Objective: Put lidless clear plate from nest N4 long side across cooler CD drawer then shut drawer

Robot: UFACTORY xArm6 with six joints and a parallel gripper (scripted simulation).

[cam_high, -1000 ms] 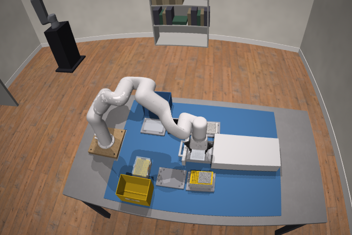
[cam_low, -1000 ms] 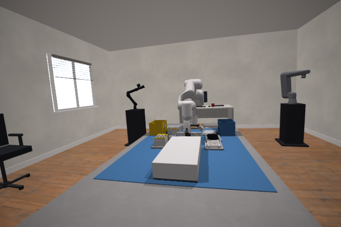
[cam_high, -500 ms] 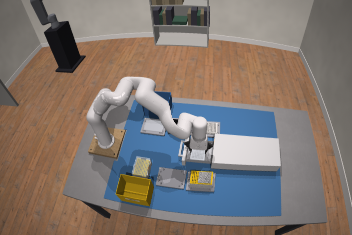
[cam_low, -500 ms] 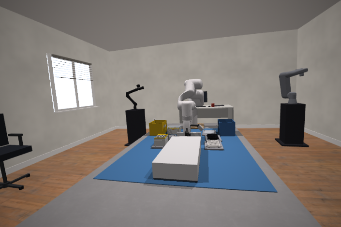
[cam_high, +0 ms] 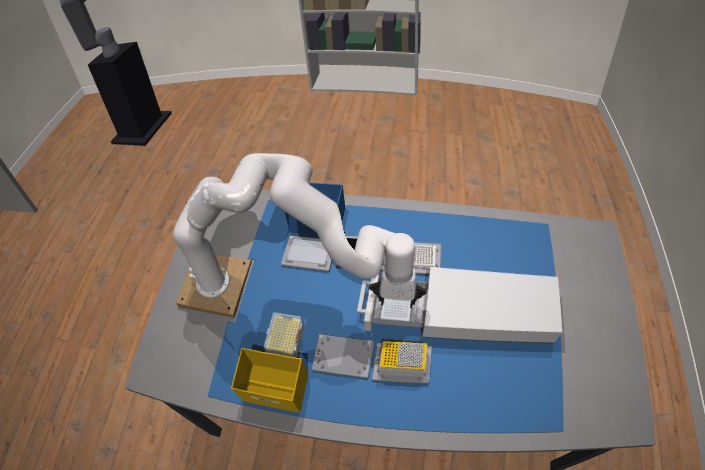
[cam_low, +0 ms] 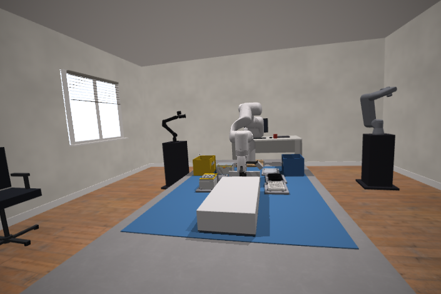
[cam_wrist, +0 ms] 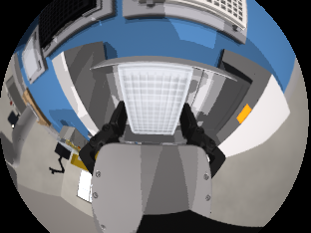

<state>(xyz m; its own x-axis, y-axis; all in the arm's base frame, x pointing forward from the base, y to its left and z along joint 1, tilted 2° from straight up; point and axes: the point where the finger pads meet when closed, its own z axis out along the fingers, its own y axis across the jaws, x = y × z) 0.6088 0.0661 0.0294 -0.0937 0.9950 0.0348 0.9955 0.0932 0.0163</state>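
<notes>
Right now the clear plate is 1 cm below my hand. Round my hand: yellow tip box (5 cm ahead, 20 cm to the right, 2 cm above); then white well plate (3 cm ahead, 19 cm to the left, 2 cm below); then drawer (3 cm ahead, 1 cm below).
</notes>
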